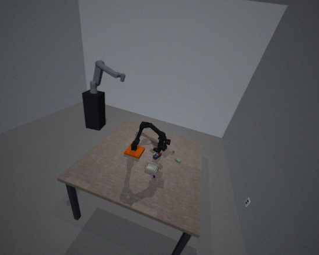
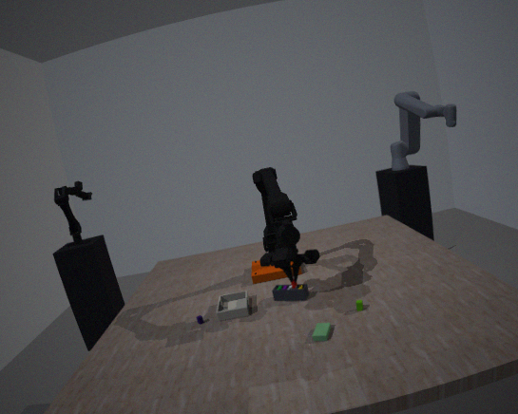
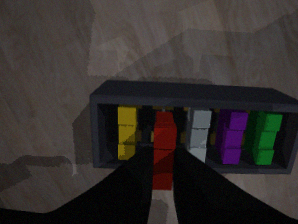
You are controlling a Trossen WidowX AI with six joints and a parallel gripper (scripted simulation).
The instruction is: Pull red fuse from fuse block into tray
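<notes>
Right now the yellow fuse is 10 mm ahead of my gripper tip, 10 mm to the left of it and 30 mm below it. From my gripper tip the other things lie so: purple fuse (20 mm behind, 30 mm to the right, 30 mm below); then red fuse (10 mm below); then white fuse (10 mm behind, 20 mm to the right, 30 mm below).
</notes>
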